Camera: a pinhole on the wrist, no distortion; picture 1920 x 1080 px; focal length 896.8 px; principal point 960.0 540.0 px. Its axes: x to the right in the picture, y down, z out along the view. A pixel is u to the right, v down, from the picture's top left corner.
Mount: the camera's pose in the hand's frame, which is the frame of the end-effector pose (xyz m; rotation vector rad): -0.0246 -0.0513 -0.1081 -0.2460 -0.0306 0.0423
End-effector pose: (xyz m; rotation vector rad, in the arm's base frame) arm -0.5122 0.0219 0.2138 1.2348 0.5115 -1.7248
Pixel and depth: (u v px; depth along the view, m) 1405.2 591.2 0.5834
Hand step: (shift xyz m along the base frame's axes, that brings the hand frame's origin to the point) -0.1345 -0.5174 -0.0071
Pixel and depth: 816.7 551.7 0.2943
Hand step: -0.0653 -0.1068 0.1490
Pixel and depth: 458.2 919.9 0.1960
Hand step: 0.0413 -0.0162 0.1657
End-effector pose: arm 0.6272 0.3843 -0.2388 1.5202 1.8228 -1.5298
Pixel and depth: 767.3 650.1 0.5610
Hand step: 0.0356 -0.4588 -0.1031
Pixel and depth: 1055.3 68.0 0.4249
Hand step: -0.2752 -0.2762 -0.0629
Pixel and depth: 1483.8 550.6 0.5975
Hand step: -0.1932 -0.2688 -0.4734
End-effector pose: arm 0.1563 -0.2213 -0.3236 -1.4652 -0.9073 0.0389
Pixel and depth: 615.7 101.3 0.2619
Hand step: -0.2401 0.0552 0.0085
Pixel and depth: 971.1 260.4 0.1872
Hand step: -0.0964 0.0477 0.0266
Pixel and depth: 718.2 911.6 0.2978
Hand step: -0.0946 0.0810 -0.1992
